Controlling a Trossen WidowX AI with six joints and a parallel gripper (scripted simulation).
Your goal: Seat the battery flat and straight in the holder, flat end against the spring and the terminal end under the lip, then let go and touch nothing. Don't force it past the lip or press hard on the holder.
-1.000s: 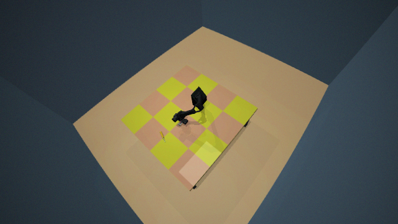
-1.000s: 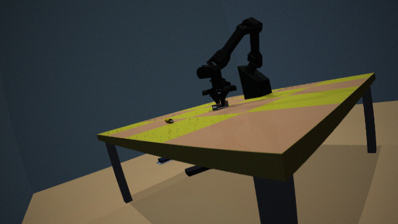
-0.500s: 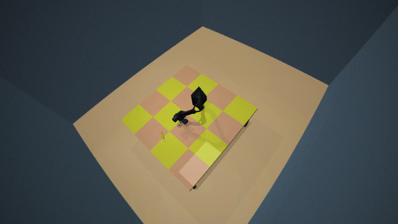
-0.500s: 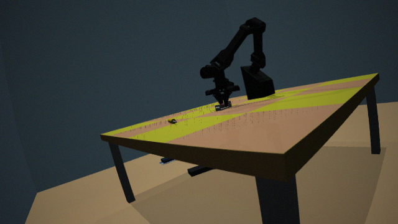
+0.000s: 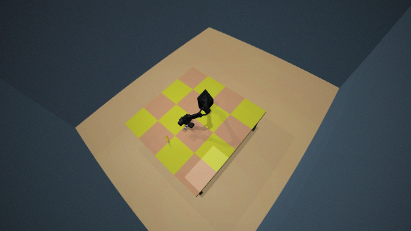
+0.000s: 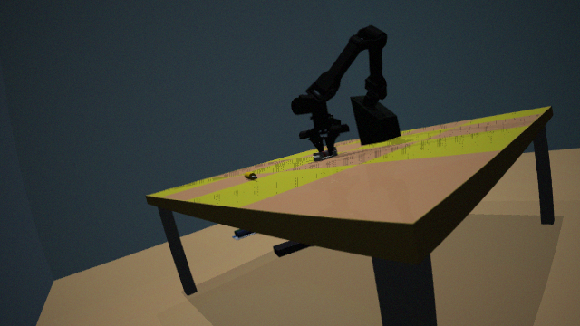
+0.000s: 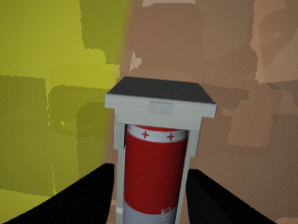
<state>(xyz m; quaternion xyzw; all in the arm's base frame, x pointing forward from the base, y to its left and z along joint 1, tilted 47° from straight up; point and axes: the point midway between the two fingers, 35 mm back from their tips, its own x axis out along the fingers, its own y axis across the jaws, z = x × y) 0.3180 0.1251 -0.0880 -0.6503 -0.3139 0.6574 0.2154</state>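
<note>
Right now the battery is 1 cm above my gripper tip.
</note>
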